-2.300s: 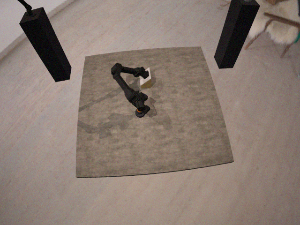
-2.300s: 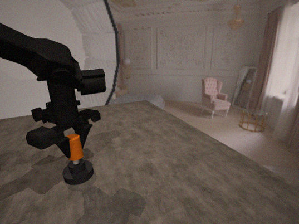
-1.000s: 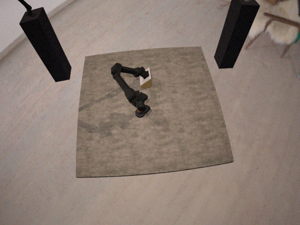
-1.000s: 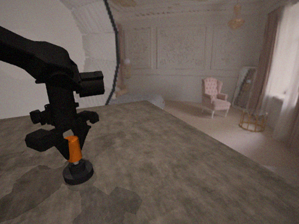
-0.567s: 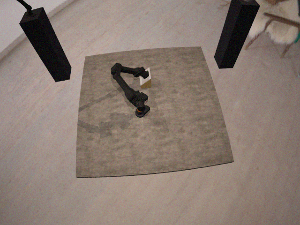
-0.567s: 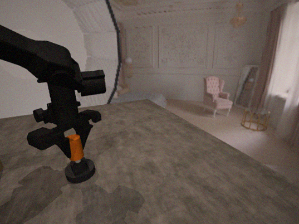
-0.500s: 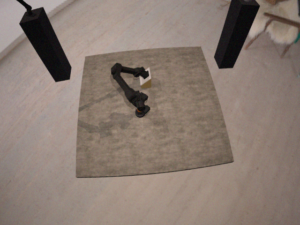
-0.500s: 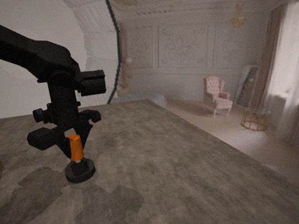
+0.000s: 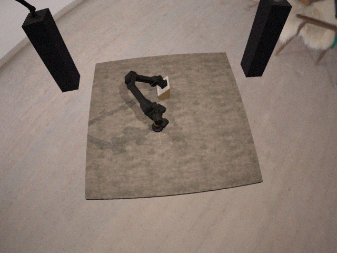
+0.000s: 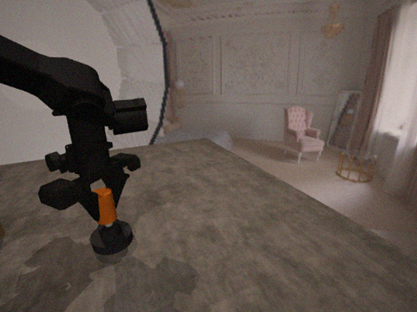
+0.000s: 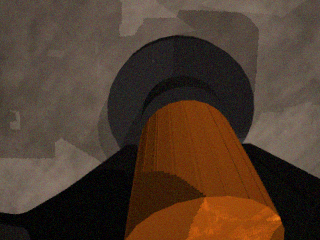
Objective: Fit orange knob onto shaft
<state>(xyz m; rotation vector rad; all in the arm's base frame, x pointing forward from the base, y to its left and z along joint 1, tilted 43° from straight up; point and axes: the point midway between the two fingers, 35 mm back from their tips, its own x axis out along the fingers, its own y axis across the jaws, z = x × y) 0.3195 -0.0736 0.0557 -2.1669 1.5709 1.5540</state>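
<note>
The black round pedestal is 40 mm below my gripper tip. Round my gripper tip: orange knob 30 mm above.
</note>
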